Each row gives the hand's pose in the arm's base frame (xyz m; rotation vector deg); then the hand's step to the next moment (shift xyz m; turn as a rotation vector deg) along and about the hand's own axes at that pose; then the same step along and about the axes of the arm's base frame.
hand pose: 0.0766 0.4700 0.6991 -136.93 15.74 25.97
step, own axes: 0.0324 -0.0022 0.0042 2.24 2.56 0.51
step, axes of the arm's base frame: 0.0294 0.0020 -0.0144 1.13 -1.74 -2.74
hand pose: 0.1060 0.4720 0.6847 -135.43 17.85 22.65
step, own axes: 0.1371 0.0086 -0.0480 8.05 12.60 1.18
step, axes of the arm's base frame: 0.1332 -0.0544 -0.0216 3.07 -9.16 -11.47
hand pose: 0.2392 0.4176 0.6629 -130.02 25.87 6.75
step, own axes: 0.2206 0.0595 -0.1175 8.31 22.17 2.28
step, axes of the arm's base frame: 0.1773 -0.1855 -0.0126 -0.05 -14.31 -19.00
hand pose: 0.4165 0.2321 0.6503 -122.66 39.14 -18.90
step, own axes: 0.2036 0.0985 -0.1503 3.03 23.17 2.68
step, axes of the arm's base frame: 0.0629 -0.2639 0.0126 -4.54 -11.50 -20.01
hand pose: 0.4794 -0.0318 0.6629 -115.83 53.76 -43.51
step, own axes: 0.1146 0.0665 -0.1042 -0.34 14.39 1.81
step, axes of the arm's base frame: -0.0390 -0.1625 0.0218 -3.93 -5.28 -12.93
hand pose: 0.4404 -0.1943 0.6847 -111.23 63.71 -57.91
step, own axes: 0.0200 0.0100 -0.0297 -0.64 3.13 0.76
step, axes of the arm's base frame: -0.0227 -0.0271 0.0115 -0.73 -0.58 -3.15
